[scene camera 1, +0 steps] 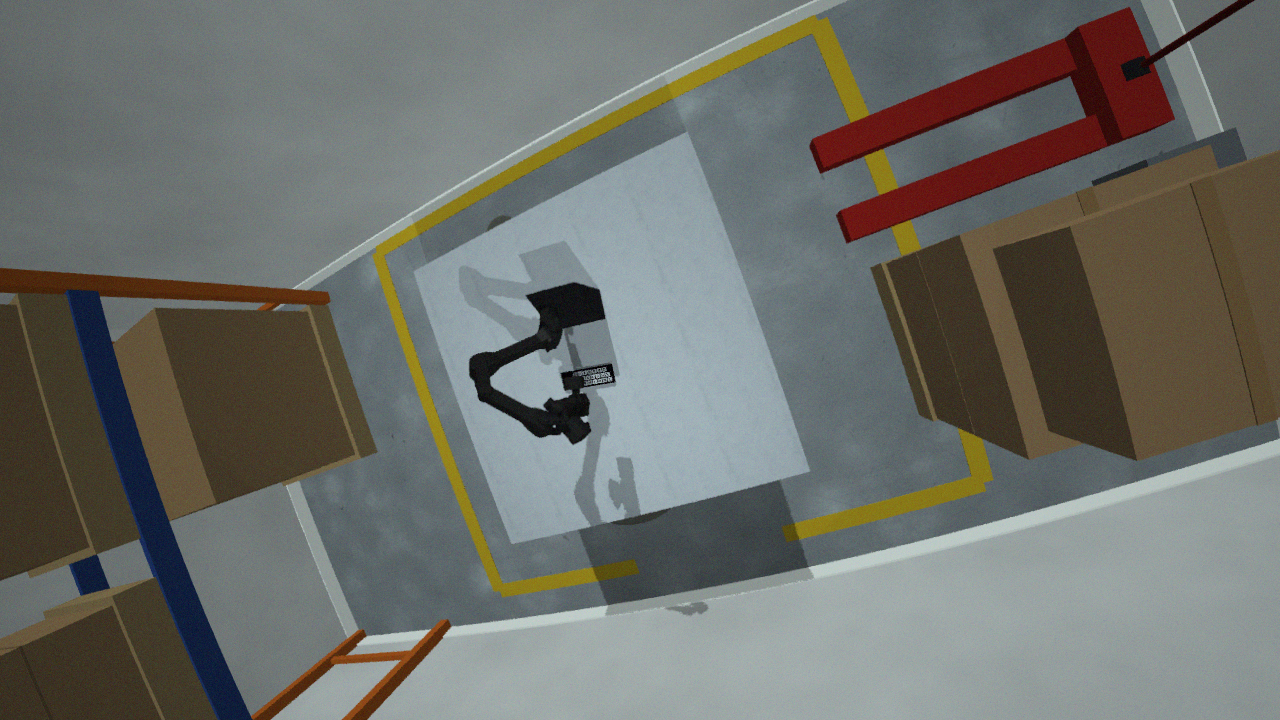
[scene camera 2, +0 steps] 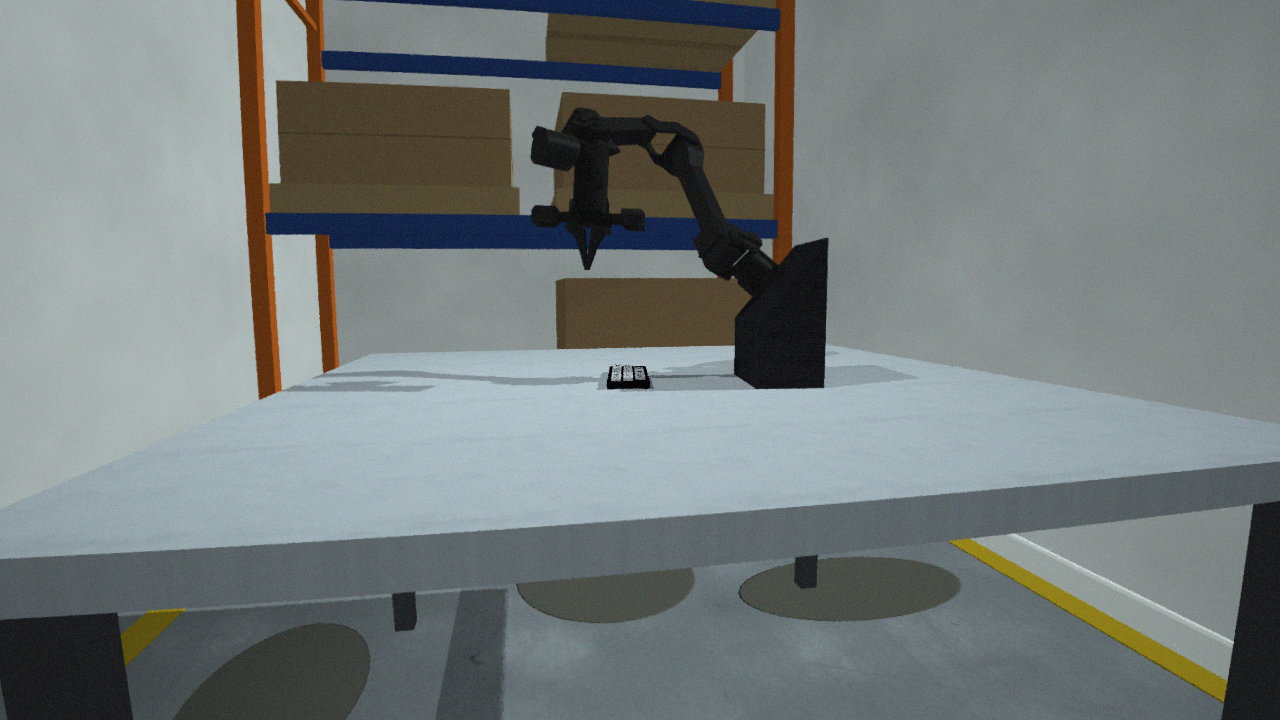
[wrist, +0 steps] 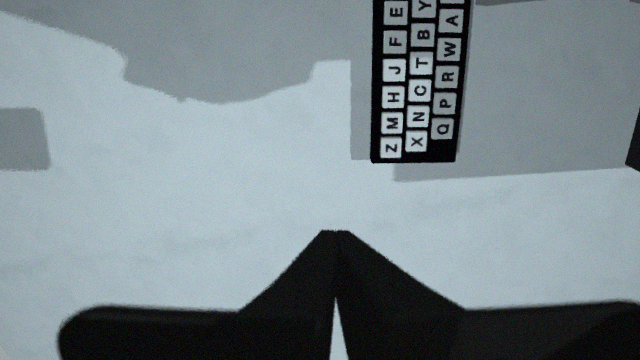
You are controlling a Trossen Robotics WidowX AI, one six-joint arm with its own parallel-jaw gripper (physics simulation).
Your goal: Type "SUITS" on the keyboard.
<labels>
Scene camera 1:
gripper: 588,401
black keyboard: 606,372
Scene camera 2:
gripper: 586,269
black keyboard: 615,381
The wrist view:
gripper: 333,243
black keyboard: 402,131
</labels>
